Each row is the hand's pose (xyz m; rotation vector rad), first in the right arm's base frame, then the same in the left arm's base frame.
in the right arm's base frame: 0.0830 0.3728 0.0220 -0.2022 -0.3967 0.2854
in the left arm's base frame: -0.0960 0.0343 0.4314 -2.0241 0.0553 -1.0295
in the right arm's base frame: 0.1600 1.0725 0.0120 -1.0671 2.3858 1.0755
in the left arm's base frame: 0.3285 -0.4502 0.1474 0.6900 2.4450 -1.5023
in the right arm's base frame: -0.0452 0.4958 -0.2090 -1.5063 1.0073 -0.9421
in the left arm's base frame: -0.2313 -0.1293 0.2318 0.8366 -0.7043 2.0088
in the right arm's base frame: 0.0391 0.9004 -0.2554 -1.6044 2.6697 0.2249
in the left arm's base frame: -0.0079 -0.4530 0.0968 -0.8151 -1.9835 1.5433
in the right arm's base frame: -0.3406 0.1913 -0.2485 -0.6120 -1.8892 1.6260
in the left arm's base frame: -0.5112 0.1738 0.1253 -1.9852 0.6018 1.4221
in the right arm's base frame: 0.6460 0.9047 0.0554 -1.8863 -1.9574 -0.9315
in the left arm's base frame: 0.3763 -0.5390 0.6535 1.7691 0.2424 -0.4477
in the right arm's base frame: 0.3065 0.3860 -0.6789 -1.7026 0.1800 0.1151
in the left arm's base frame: -0.5765 -0.5141 0.5308 1.9889 -1.4021 1.3337
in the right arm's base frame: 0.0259 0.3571 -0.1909 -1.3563 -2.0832 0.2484
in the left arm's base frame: -0.2829 -0.0627 0.3642 2.5901 -0.0772 -0.9601
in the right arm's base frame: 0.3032 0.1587 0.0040 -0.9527 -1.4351 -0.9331
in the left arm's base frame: -0.1851 0.0579 0.7250 2.3696 0.7925 0.3468
